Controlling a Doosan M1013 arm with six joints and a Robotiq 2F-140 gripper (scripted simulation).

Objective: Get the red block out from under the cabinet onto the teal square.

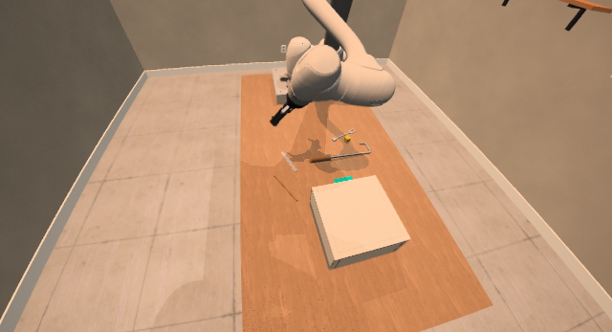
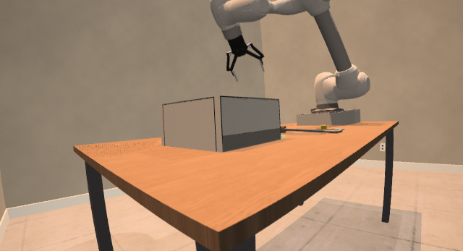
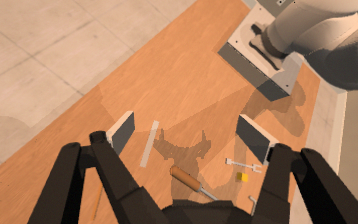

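The screwdriver lies 29 cm below my hand, 28 cm to the left of it and 2 cm behind it. From my hand the other things lie so: flat grey strip 30 cm below, 1 cm ahead; then thin stick 30 cm below, 17 cm ahead, 3 cm to the right; then teal square 30 cm below, 26 cm to the left, 19 cm ahead.
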